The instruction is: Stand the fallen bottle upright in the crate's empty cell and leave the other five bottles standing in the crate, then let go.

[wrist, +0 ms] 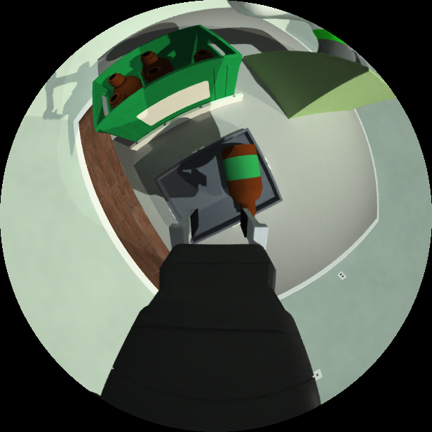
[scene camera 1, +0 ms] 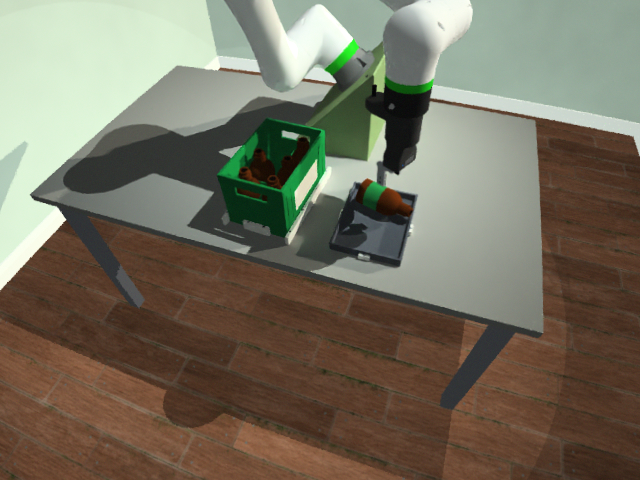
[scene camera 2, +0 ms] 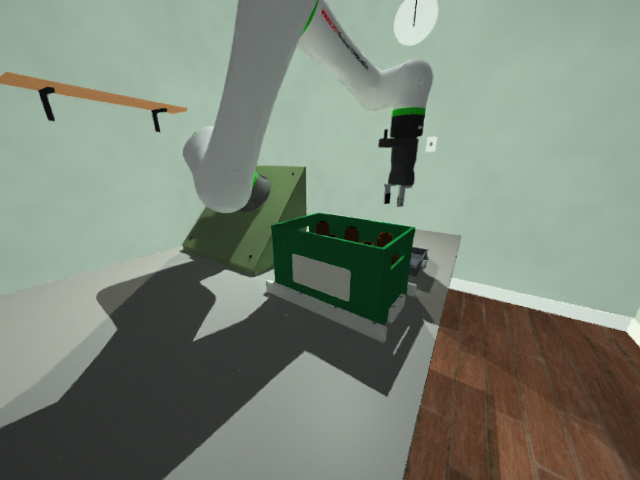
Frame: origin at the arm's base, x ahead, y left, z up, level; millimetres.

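Seen in the pictures: gripper, fingertip midpoint: (scene camera 1: 388, 178) (scene camera 2: 393, 204); arm's base at its link origin: (scene camera 1: 357, 75) (scene camera 2: 253, 194).
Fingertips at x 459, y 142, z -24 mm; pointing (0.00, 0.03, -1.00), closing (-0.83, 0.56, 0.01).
Note:
Offsets run from my fingertips to a thing's top centre. "*": to the spot under its first point. Level surfaces: height alone.
The fallen brown bottle with a green label @[102 mm down, 63 mm back, 3 mm left] (scene camera 1: 379, 198) (wrist: 242, 167) lies on its side in the dark tray @[* 176 mm down, 59 mm ahead, 5 mm right] (scene camera 1: 377, 242) (scene camera 2: 417, 261) (wrist: 210, 202), its neck over the rim. The green crate @[6 mm down, 63 mm back, 311 mm right] (scene camera 1: 258, 212) (scene camera 2: 367, 289) (wrist: 225, 75) stands beside the tray; several brown bottles @[18 mm down, 71 mm back, 358 mm right] (scene camera 1: 260, 164) @[18 mm down, 54 mm back, 271 mm right] (scene camera 2: 351, 233) (wrist: 150, 60) stand in it. No bottle neck shows in its far-left cell in the scene camera 1 view. My gripper (scene camera 1: 384, 178) (scene camera 2: 393, 200) (wrist: 219, 217) is open and empty, pointing down above the tray. In the wrist view, the bottle's neck appears beside the right finger.
The green wedge-shaped arm base (scene camera 1: 356, 126) (scene camera 2: 237, 227) (wrist: 305, 75) stands behind the crate and tray. White rails (scene camera 1: 308, 211) (scene camera 2: 330, 311) (wrist: 200, 108) edge the crate's foot. The crate walls rise above the bottle necks. The grey table @[182 mm down] (scene camera 1: 465, 248) has its front edge near the tray.

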